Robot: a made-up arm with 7 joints.
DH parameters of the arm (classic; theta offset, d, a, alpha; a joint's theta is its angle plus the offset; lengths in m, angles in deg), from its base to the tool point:
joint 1: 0 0.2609 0 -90
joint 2: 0 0 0 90
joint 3: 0 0.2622 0.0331 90
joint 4: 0 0 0.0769 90
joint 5: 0 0.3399 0 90
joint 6: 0 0 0.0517 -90
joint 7: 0 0.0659 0 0
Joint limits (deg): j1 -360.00..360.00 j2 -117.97..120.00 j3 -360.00..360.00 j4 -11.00..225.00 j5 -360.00..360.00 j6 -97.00..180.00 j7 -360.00..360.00
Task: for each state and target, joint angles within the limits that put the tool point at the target. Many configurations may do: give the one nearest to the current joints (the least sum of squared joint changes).
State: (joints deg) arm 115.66 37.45 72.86 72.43 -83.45 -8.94 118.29
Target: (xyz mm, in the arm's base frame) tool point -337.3 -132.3 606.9
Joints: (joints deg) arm 111.52 41.30 112.28 77.44 -85.49 -23.54 118.29
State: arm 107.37 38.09 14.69 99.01 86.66 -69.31 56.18
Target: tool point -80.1 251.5 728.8
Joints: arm 107.52 -3.61 14.85 111.67 85.68 -78.84 56.18
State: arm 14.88 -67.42 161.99 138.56 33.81 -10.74 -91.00
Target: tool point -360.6 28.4 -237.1
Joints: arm 12.12 -105.92 169.98 102.44 36.30 -6.93 -91.00
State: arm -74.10 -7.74 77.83 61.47 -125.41 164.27 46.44
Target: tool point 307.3 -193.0 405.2
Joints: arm -84.00 9.66 65.42 53.63 -123.39 158.87 46.44
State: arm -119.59 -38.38 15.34 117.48 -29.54 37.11 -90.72
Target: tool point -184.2 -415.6 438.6
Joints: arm -124.04 0.36 10.85 69.99 -29.02 45.80 -90.72
